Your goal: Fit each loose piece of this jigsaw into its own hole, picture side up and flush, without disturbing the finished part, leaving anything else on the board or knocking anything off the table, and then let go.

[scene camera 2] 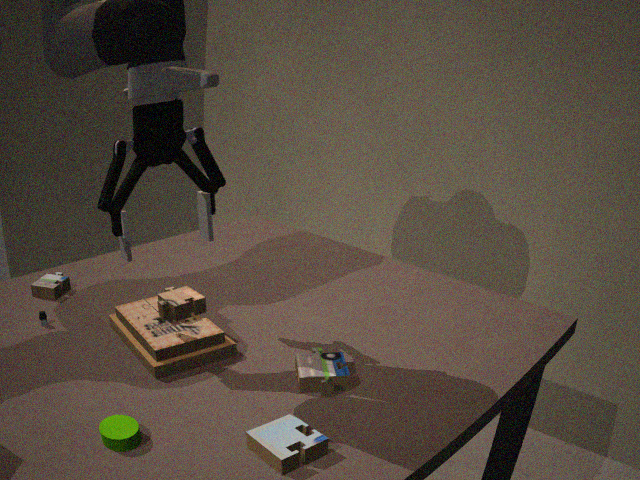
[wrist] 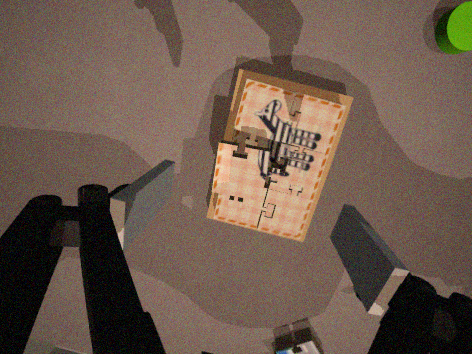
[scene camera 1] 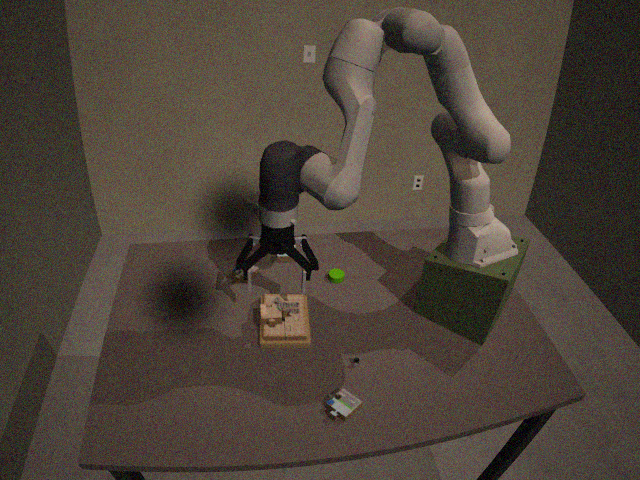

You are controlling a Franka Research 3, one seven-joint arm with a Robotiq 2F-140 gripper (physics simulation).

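Note:
The jigsaw board (scene camera 1: 285, 341) (scene camera 2: 194, 358) (wrist: 327, 165) holds a pale checked picture with a striped animal. One matching piece (scene camera 1: 271, 310) (scene camera 2: 181, 296) (wrist: 234, 175) sits picture side up but well proud of the surface beside it, on the left side in scene camera 1 and the wrist view. Dark gaps show along its notched edge and near the picture's middle. How deep it sits in its hole is hidden. My gripper (scene camera 1: 276, 288) (scene camera 2: 166, 249) (wrist: 255, 200) is wide open and empty, above the board, with the fingers apart from the piece.
Pieces with another picture lie on the table: one (scene camera 1: 344, 403) (scene camera 2: 50, 285) near the front, another (scene camera 2: 323, 367) and a pale one (scene camera 2: 287, 440) behind the board. A green disc (scene camera 1: 336, 275) (scene camera 2: 119, 432) (wrist: 461, 27) and a tiny dark object (scene camera 1: 355, 360) (scene camera 2: 42, 317) also lie there.

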